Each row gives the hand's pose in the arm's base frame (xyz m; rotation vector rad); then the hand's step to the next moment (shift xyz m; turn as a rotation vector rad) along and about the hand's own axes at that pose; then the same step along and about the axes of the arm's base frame.
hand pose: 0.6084 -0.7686 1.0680 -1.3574 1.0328 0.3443
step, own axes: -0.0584 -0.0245 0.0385 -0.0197 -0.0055 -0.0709
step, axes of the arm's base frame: 0.0019 0.0491 0.0555 -0.0353 -0.0588 0.0273
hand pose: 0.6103 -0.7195 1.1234 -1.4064 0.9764 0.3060
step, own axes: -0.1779 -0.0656 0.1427 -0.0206 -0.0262 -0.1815
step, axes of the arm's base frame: -0.0046 0.1805 0.1540 -0.0641 -0.1635 0.0566
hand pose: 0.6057 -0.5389 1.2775 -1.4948 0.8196 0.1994
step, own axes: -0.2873 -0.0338 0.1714 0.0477 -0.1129 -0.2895
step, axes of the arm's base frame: -0.1267 0.2584 0.1738 -0.0020 -0.2982 0.0996
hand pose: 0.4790 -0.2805 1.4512 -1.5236 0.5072 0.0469
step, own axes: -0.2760 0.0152 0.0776 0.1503 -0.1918 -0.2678
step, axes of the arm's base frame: -0.2302 0.1529 0.0780 0.1229 -0.3116 0.1375
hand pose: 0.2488 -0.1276 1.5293 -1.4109 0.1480 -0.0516
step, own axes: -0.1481 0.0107 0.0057 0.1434 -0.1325 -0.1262
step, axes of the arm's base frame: -0.1464 0.0256 0.0010 0.1319 -0.1625 0.1011
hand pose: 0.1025 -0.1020 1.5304 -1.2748 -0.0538 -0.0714
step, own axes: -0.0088 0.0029 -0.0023 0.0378 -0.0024 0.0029
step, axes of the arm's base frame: -0.0085 -0.0012 -0.0041 0.0375 0.0012 0.0062
